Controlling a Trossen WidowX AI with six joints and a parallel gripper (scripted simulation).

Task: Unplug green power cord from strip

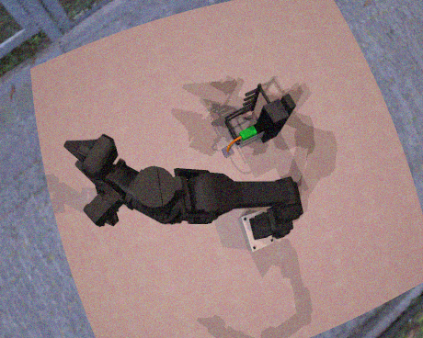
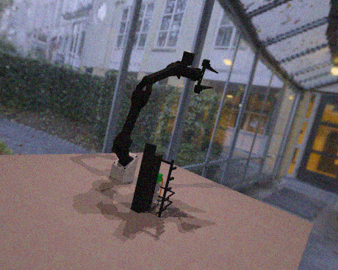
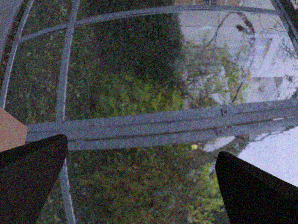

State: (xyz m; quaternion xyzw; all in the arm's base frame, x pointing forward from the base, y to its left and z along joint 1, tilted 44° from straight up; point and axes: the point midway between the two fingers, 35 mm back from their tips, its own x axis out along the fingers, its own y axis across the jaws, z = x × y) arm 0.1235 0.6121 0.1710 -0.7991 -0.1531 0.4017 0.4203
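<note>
My gripper tip is now 51 cm above the green plug, 40 cm to the left of it and 10 cm short of it.
</note>
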